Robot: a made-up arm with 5 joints.
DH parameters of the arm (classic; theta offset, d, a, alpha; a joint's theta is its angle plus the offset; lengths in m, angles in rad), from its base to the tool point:
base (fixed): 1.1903 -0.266 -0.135 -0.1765
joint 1: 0 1.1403 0.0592 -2.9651
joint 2: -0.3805 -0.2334 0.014 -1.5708
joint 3: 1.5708 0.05 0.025 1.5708
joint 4: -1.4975 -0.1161 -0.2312 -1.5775
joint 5: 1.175 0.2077 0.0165 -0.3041
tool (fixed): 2.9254 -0.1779 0 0
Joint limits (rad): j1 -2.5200..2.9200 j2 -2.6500..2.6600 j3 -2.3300..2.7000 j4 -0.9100..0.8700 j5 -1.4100..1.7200
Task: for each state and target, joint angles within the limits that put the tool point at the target. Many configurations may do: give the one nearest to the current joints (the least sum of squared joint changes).
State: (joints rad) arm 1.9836 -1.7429 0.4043 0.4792 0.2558
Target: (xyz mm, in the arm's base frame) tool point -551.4 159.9 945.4
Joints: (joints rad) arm 1.7534 -1.2989 0.4245 0.1797 1.1526
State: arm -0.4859 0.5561 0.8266 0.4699 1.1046
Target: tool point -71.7 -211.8 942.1
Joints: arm -0.2652 0.4788 0.8034 0.4828 0.9367
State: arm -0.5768 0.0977 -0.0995 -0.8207 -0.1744
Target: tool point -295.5 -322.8 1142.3
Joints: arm -1.2836 0.0321 0.1867 -0.3577 0.1535
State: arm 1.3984 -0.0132 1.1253 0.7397 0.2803
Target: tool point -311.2 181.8 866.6
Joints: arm 1.4650 -0.0406 1.1242 0.8155 0.5497
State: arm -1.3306 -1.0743 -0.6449 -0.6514 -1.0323
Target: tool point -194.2 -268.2 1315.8
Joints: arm -1.8249 -0.7823 -0.3323 -0.8277 -1.3130
